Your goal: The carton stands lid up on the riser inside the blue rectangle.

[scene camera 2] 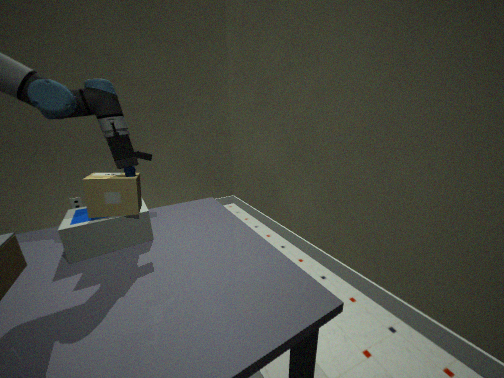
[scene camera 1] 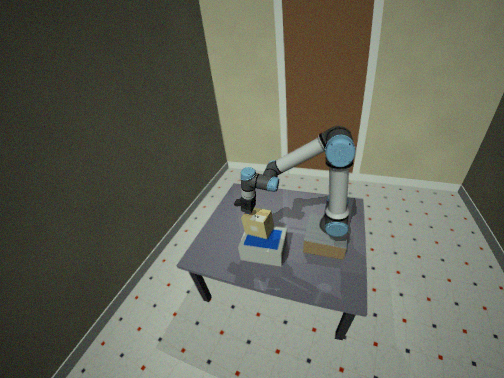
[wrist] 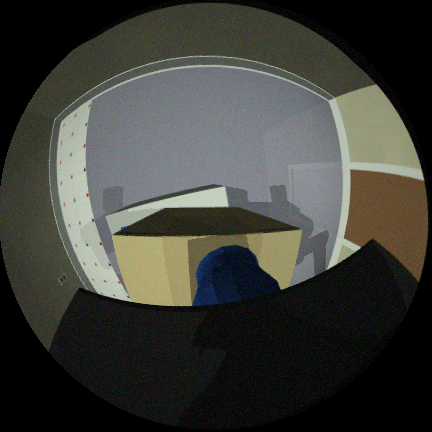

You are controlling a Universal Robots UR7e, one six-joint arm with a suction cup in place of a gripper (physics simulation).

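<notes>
The tan carton stands on the grey riser, lid side up with a small label on top. It sits over the far part of the blue rectangle and looks slightly tilted. My suction cup presses on the carton's top near its far edge, and the tool leans a little. The carton hides most of the blue rectangle in the wrist view.
The riser stands on a grey table. The arm's base sits on a grey and brown pedestal block to the right of the riser. The table's left edge is close to the wall.
</notes>
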